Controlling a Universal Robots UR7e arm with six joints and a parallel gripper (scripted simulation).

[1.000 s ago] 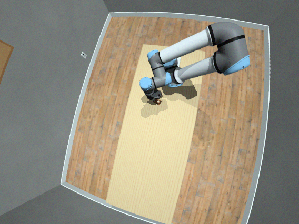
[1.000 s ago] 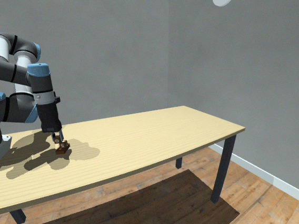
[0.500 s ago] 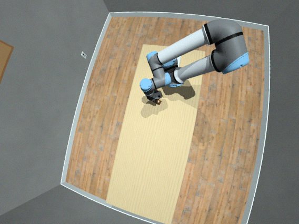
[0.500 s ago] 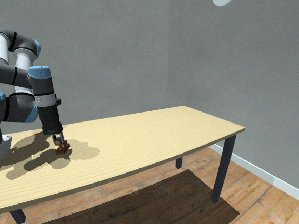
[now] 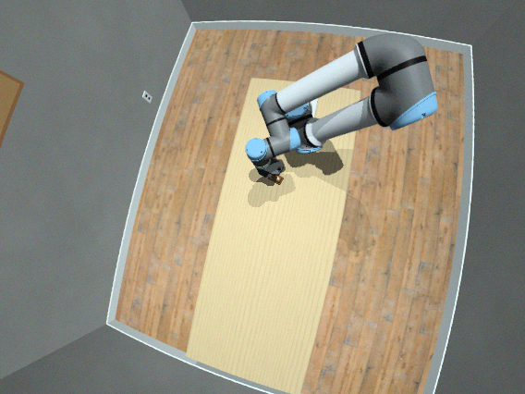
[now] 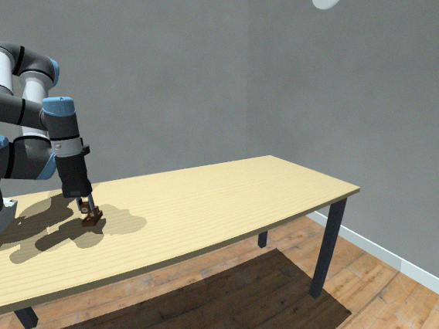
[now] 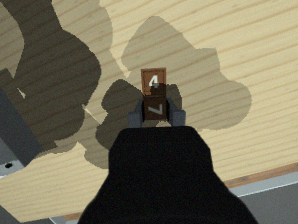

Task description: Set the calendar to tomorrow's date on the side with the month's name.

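Right now the dark brown calendar tray is 2 cm to the left of my hand and 6 cm below it.
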